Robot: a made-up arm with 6 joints. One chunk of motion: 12 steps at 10 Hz.
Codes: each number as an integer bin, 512 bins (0 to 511) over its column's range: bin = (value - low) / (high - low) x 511, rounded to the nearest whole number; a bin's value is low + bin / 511 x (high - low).
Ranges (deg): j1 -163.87..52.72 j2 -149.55..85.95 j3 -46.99..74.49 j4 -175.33..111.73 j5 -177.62..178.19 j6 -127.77..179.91
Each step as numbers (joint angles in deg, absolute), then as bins.
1 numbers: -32.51 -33.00 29.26 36.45 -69.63 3.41
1 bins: 310 253 321 377 155 218
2 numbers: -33.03 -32.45 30.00 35.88 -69.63 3.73
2 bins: 309 254 324 376 155 218
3 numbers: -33.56 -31.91 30.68 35.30 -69.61 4.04
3 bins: 307 255 327 375 155 219
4 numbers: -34.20 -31.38 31.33 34.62 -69.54 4.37
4 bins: 306 256 329 374 155 219
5 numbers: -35.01 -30.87 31.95 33.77 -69.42 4.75
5 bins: 304 258 332 372 155 220
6 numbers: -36.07 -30.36 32.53 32.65 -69.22 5.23
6 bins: 302 259 334 370 156 221
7 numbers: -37.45 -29.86 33.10 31.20 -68.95 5.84
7 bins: 298 260 337 368 156 222
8 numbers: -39.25 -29.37 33.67 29.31 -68.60 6.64
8 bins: 294 261 339 364 157 223
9 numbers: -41.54 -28.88 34.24 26.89 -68.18 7.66
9 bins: 289 262 342 360 157 225
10 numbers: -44.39 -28.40 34.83 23.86 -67.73 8.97
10 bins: 282 263 344 355 158 227
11 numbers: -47.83 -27.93 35.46 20.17 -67.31 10.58
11 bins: 274 264 347 348 158 230
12 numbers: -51.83 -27.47 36.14 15.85 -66.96 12.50
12 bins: 264 265 350 340 159 233
